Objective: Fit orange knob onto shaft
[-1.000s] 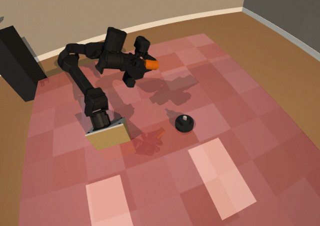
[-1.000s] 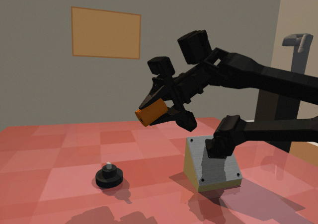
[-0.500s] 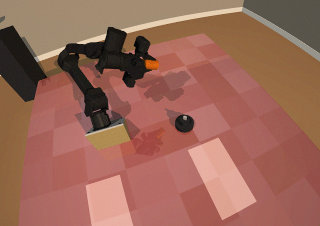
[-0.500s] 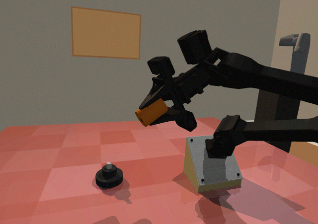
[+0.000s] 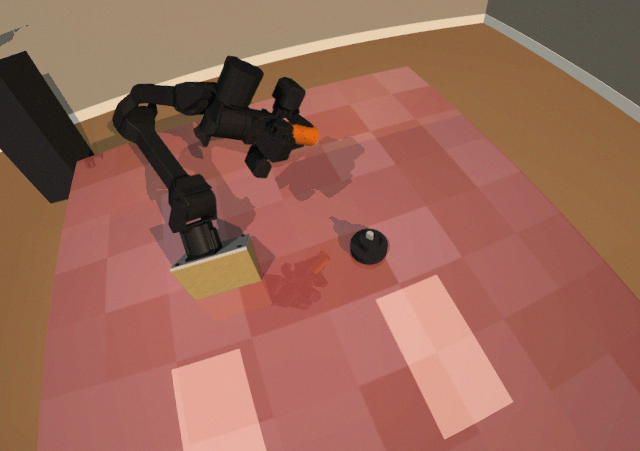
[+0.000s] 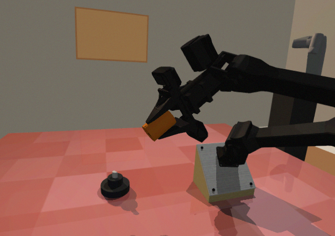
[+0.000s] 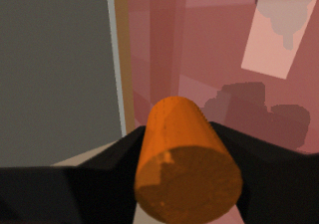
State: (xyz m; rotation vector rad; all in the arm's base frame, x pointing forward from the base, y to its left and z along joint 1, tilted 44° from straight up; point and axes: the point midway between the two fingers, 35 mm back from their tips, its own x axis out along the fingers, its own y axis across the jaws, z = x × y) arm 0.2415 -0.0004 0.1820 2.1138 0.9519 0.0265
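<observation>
The orange knob lies 30 mm behind my gripper tip, 20 mm above it and 10 mm to the right of it. Also, from my gripper tip: pedestal: 200 mm below, 140 mm to the right, 90 mm ahead.
</observation>
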